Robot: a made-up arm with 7 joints. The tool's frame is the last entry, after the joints.
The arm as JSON. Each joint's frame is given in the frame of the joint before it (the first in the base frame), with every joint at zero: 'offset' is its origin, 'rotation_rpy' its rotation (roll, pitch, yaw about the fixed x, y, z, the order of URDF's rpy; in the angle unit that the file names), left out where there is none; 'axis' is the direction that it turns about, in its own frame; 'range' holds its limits. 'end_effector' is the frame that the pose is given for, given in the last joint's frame.
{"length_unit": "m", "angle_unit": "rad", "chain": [
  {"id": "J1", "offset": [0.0, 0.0, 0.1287], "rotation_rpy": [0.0, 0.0, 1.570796], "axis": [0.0, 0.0, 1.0], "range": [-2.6, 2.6]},
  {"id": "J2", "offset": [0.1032, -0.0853, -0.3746], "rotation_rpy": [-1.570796, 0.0, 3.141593], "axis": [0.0, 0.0, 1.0], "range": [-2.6, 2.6]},
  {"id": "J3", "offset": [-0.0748, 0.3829, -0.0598], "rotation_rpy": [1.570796, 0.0, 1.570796], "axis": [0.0, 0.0, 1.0], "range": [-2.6, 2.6]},
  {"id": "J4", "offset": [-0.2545, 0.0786, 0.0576], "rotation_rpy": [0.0, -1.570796, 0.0], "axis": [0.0, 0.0, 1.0], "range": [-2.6, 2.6]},
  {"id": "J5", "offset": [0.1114, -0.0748, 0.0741], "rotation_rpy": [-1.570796, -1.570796, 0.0], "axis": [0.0, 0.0, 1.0], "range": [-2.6, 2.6]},
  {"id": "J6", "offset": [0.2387, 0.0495, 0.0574], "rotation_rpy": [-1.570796, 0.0, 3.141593], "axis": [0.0, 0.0, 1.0], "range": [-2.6, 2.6]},
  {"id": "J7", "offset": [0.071, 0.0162, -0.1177], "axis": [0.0, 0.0, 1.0], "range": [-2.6, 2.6]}
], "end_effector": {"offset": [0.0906, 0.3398, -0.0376], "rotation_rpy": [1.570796, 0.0, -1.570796]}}
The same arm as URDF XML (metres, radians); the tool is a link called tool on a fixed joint. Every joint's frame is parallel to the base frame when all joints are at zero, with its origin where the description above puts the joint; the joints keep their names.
<robot name="arm">
  <joint name="tool_joint" type="fixed">
    <parent link="link7"/>
    <child link="tool"/>
    <origin xyz="-0.3398 -0.0376 -0.0906" rpy="0 0 0"/>
  </joint>
  <joint name="J7" type="revolute">
    <parent link="link6"/>
    <child link="link7"/>
    <origin xyz="-0.0162 -0.1177 -0.071"/>
    <axis xyz="0 1 0"/>
    <limit lower="-2.6" upper="2.6"/>
  </joint>
  <joint name="J6" type="revolute">
    <parent link="link5"/>
    <child link="link6"/>
    <origin xyz="0.0574 -0.0495 0.2387"/>
    <axis xyz="0 1 0"/>
    <limit lower="-2.6" upper="2.6"/>
  </joint>
  <joint name="J5" type="revolute">
    <parent link="link4"/>
    <child link="link5"/>
    <origin xyz="-0.0748 -0.1114 0.0741"/>
    <axis xyz="1 0 0"/>
    <limit lower="-2.6" upper="2.6"/>
  </joint>
  <joint name="J4" type="revolute">
    <parent link="link3"/>
    <child link="link4"/>
    <origin xyz="0.0786 -0.0576 0.2545"/>
    <axis xyz="0 0 1"/>
    <limit lower="-2.6" upper="2.6"/>
  </joint>
  <joint name="J3" type="revolute">
    <parent link="link2"/>
    <child link="link3"/>
    <origin xyz="-0.0598 0.0748 -0.3829"/>
    <axis xyz="0 -1 0"/>
    <limit lower="-2.6" upper="2.6"/>
  </joint>
  <joint name="J2" type="revolute">
    <parent link="link1"/>
    <child link="link2"/>
    <origin xyz="0.0853 0.1032 -0.3746"/>
    <axis xyz="1 0 0"/>
    <limit lower="-2.6" upper="2.6"/>
  </joint>
  <joint name="J1" type="revolute">
    <parent link="base"/>
    <child link="link1"/>
    <origin xyz="0 0 0.1287"/>
    <axis xyz="0 0 1"/>
    <limit lower="-2.6" upper="2.6"/>
  </joint>
  <link name="base"/>
  <link name="link1"/>
  <link name="link2"/>
  <link name="link3"/>
  <link name="link4"/>
  <link name="link5"/>
  <link name="link6"/>
  <link name="link7"/>
  <link name="tool"/>
</robot>

